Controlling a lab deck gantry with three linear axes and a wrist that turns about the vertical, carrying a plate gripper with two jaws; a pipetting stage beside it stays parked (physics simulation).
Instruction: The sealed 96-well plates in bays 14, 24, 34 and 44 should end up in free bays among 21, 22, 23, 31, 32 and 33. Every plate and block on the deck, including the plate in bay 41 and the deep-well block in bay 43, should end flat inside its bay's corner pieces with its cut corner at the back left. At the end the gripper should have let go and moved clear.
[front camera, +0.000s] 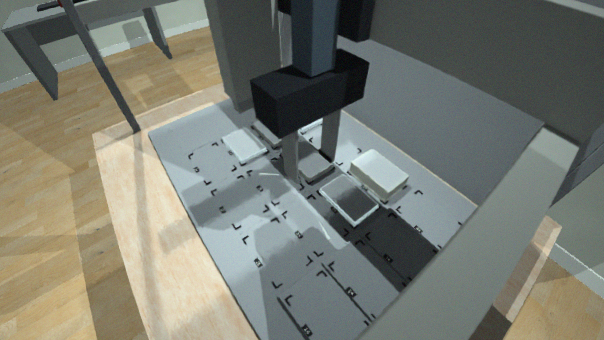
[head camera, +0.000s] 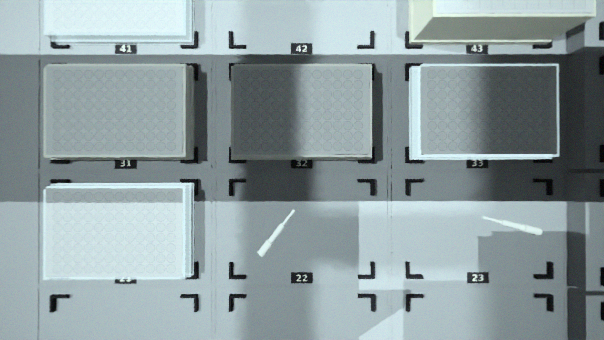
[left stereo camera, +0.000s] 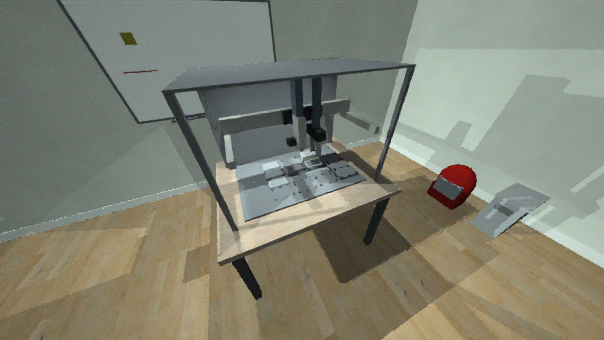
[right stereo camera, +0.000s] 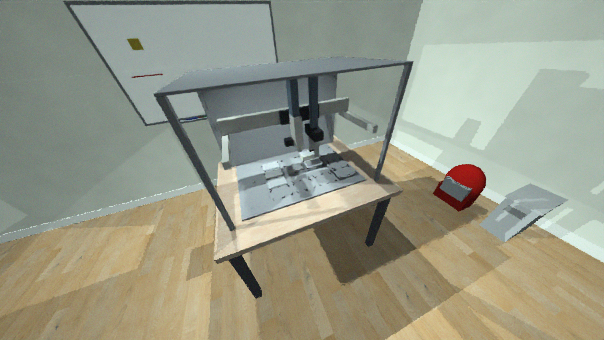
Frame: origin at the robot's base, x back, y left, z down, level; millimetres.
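Seen in the pictures: gripper, fingertip midpoint: (front camera: 309, 166) (left stereo camera: 315, 153) (right stereo camera: 314, 153); robot's base, link origin: (front camera: 189, 156) (left stereo camera: 275, 200) (right stereo camera: 273, 200).
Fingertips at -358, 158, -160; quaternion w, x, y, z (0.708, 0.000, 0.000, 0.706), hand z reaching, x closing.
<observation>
Offsets run from my fingertips to a thing's top centre, as dx, dy, dz. "pt": to the spot under its first point.
My gripper (front camera: 309, 169) is open and empty, hanging above the deck; in the front view its jaws cross in front of the bay 32 plate. Sealed plates lie in bay 21 @[pt +284, -8, +146] (front camera: 245, 144) (head camera: 115, 232), bay 31 @[pt +293, +98, +146] (head camera: 115, 110), bay 32 @[pt +91, +104, +146] (front camera: 317, 165) (head camera: 300, 110) and bay 33 @[pt -38, +100, +146] (front camera: 350, 197) (head camera: 490, 110). The bay 41 plate @[pt +289, +180, +146] (head camera: 120, 17) and the cream deep-well block @[-34, +206, +118] (front camera: 378, 172) (head camera: 500, 27) in bay 43 show partly in the head view. Bays 24, 34 and 44 bear no plate in the front view. Cut corners are too small to tell.
Loose white sticks lie in bay 22 @[pt +149, -9, +155] (front camera: 270, 174) (head camera: 276, 233) and bay 23 @[pt -66, -4, +154] (front camera: 325, 231) (head camera: 515, 226). Bay 42 holds no plate. A grey beam (front camera: 480, 240) crosses the right of the front view. The enclosure's posts @[pt +617, -274, -292] (left stereo camera: 200, 160) (right stereo camera: 195, 160) stand around the deck.
</observation>
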